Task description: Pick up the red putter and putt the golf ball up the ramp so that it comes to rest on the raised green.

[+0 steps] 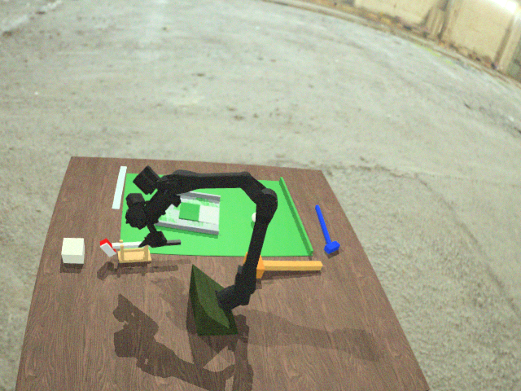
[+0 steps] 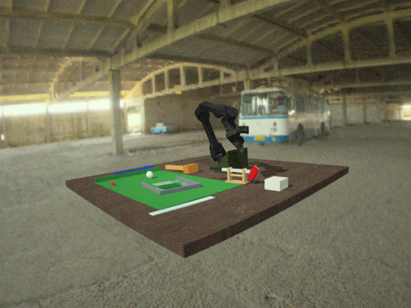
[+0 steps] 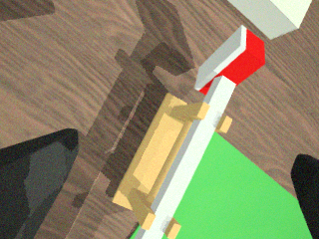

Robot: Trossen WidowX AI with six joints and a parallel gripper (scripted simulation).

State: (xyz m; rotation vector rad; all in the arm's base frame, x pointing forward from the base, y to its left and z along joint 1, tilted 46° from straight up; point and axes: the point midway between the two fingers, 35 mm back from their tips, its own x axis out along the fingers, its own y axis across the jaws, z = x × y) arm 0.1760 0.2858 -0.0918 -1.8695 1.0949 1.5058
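My gripper tip is now 4 cm short of the wooden fence and 11 cm above it. Also, from my gripper tip: white cube (4 cm ahead, 23 cm to the left, 13 cm below); white strip (45 cm ahead, 7 cm to the left, 15 cm below); white golf ball (25 cm ahead, 50 cm to the right, 13 cm below).
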